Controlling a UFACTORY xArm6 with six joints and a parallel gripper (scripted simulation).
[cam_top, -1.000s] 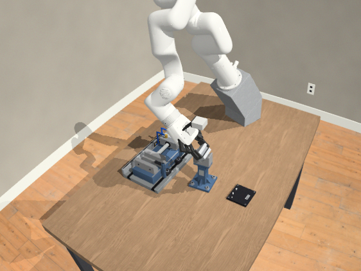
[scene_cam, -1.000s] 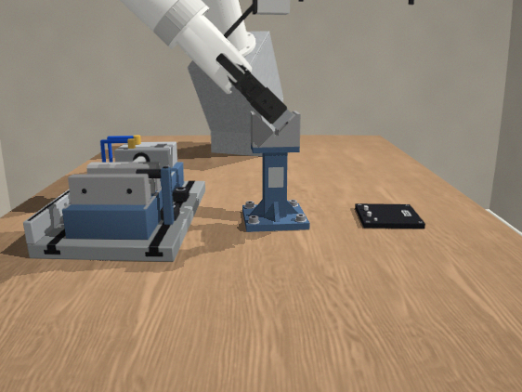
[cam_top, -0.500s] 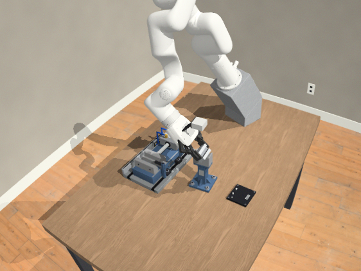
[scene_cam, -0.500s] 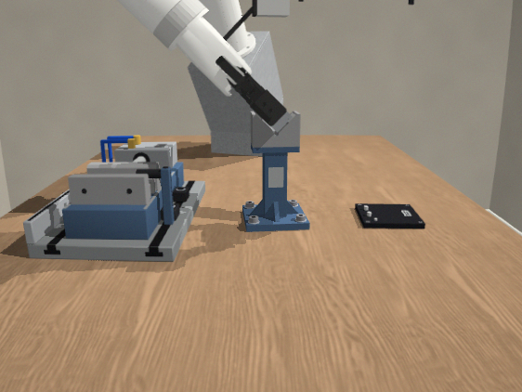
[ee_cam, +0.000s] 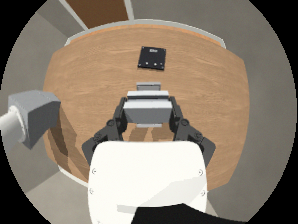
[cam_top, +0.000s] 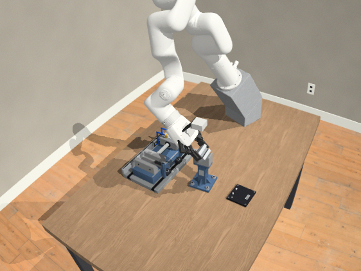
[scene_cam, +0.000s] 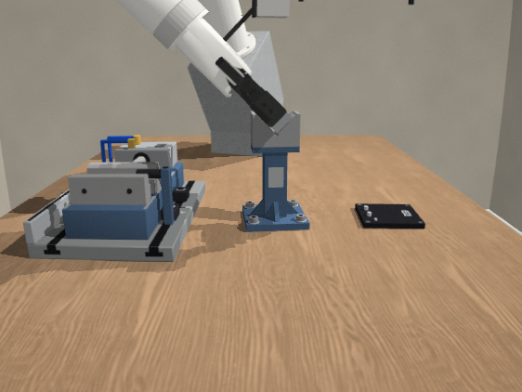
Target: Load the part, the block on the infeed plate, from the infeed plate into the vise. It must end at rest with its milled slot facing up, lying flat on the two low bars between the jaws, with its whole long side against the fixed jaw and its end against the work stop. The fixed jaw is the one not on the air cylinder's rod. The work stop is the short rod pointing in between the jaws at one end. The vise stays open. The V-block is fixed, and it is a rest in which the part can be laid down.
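Right now my hand is 10 mm to the right of the part. Also, from my hand: blue work stop post (70 mm ahead, 130 mm to the right, 110 mm below); then black stop rod (70 mm ahead, 160 mm to the right, 80 mm below); then cylinder rod (10 mm behind, 200 mm to the right, 90 mm below).
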